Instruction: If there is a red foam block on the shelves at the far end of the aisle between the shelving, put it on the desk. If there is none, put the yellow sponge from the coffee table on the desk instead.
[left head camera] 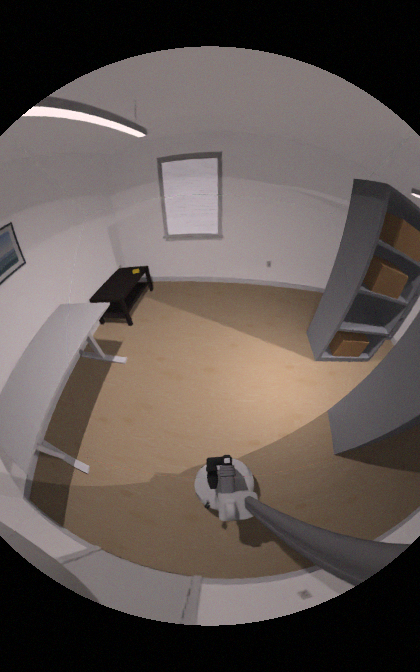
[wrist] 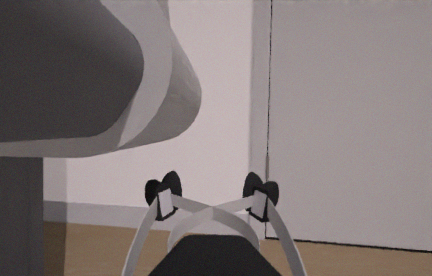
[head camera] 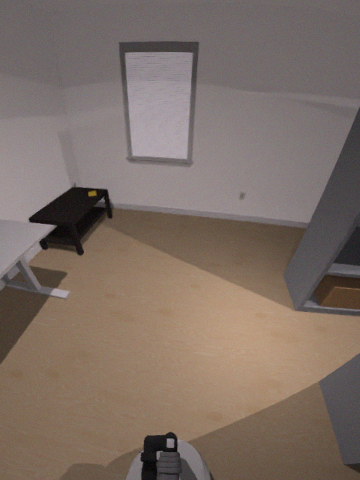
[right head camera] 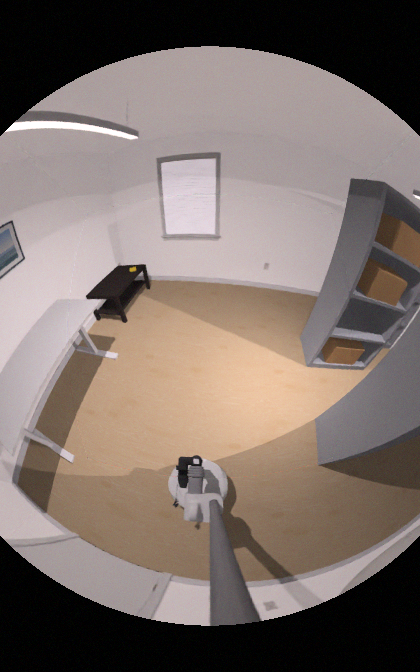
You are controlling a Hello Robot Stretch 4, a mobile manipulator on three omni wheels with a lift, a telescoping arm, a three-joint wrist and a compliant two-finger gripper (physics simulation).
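Frame: origin at the robot's base, x ahead, y left, z up, level; metres.
Where they show: gripper, between the fingertips: (wrist: 212,187) (right head camera: 182,507).
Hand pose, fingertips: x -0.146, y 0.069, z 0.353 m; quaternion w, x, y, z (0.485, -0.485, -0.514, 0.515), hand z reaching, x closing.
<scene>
After its pixels a point has its place.
A small yellow sponge (head camera: 92,193) {x 2.443, y 1.139, z 0.456 m} (left head camera: 135,271) (right head camera: 132,269) {x 2.438, y 1.138, z 0.447 m} lies near the far end of the black coffee table (head camera: 67,207) {x 2.110, y 1.331, z 0.423 m} (left head camera: 118,287) (right head camera: 114,284) {x 2.058, y 1.275, z 0.423 m}, in the far left corner. The white desk (head camera: 17,237) {x 1.151, y 1.173, z 0.692 m} (left head camera: 45,350) (right head camera: 40,345) {x 0.723, y 1.377, z 0.692 m} stands along the left wall. A grey shelf unit (head camera: 325,220) {x 1.379, y -1.163, z 0.808 m} (left head camera: 345,260) (right head camera: 336,270) {x 1.409, y -1.166, z 1.009 m} at the right holds brown boxes; no red block shows on its visible shelves. My gripper (wrist: 212,187) {x -0.146, y 0.069, z 0.353 m} is open in the wrist view, its fingertips apart with nothing between them, far from the sponge.
A second grey unit (head camera: 347,405) {x 0.312, y -1.039, z 0.185 m} (left head camera: 380,405) (right head camera: 370,415) {x 0.255, y -1.032, z 0.689 m} stands nearer on the right and shows its plain side. A window (head camera: 159,105) {x 2.866, y 0.289, z 1.453 m} is in the far wall. A pale door (wrist: 350,125) {x -0.875, y 0.542, z 0.428 m} and wall stand beyond the gripper in the wrist view.
</scene>
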